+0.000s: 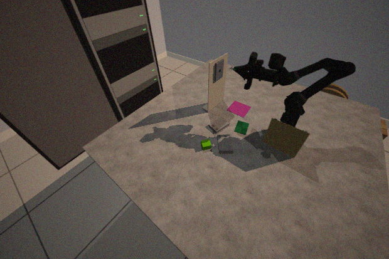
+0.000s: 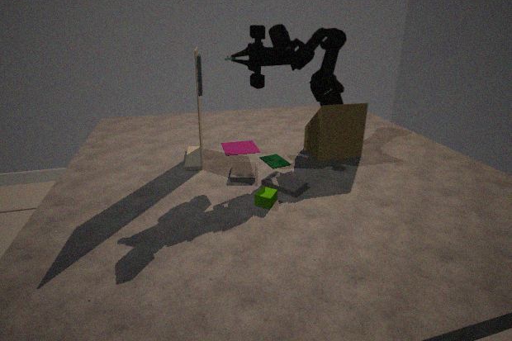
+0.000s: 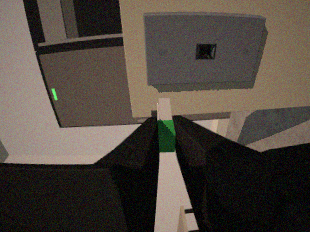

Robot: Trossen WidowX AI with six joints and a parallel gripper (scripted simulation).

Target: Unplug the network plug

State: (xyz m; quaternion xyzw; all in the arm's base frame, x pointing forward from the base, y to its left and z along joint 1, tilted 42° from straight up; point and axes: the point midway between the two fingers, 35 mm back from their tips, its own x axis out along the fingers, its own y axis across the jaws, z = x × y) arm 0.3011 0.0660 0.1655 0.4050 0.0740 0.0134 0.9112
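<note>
Now: gripper tip 320 mm above the magenta square, 80 mm to the left of it and 40 mm past it. Also, from my gripper tip: beige panel 160 mm below, 110 mm ahead, 20 mm to the right; then network plug 10 mm ahead.
</note>
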